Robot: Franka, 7 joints.
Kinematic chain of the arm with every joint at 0, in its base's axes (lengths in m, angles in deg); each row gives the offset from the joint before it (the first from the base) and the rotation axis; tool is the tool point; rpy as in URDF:
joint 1: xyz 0 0 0.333 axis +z
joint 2: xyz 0 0 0 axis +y
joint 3: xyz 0 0 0.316 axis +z
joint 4: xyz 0.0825 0 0 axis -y
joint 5: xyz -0.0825 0 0.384 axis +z
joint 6: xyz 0 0 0 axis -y
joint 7: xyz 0.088 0 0 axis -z
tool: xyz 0 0 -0.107 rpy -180 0 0
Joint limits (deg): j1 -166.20..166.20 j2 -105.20..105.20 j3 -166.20..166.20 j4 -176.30..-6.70 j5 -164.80..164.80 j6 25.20..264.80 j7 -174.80..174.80
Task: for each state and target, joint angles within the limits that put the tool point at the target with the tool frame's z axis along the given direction. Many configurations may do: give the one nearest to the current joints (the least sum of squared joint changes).
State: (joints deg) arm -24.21 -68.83 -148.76 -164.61 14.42 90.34 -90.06
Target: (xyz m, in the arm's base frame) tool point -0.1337 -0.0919 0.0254 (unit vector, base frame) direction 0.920 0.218 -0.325
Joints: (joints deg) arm -14.60 -43.86 -154.98 -158.45 -17.01 124.20 -90.06
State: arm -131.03 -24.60 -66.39 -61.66 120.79 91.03 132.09
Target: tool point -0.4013 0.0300 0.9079 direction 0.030 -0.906 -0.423
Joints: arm -134.53 -5.79 -61.13 -61.27 71.09 60.55 132.09
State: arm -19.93 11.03 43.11 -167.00 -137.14 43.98 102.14
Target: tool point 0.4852 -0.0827 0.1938 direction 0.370 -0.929 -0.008
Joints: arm -41.30 27.73 42.17 -137.36 -119.14 83.79 102.14
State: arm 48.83 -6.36 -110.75 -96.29 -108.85 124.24 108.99
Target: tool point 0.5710 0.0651 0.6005 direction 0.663 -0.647 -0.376
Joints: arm 82.02 -14.51 -64.33 -108.98 -84.62 116.98 108.99
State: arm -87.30 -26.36 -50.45 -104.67 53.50 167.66 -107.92
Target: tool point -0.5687 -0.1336 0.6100 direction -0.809 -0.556 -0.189
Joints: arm -70.67 -26.79 -74.82 -110.66 57.38 187.44 -107.92
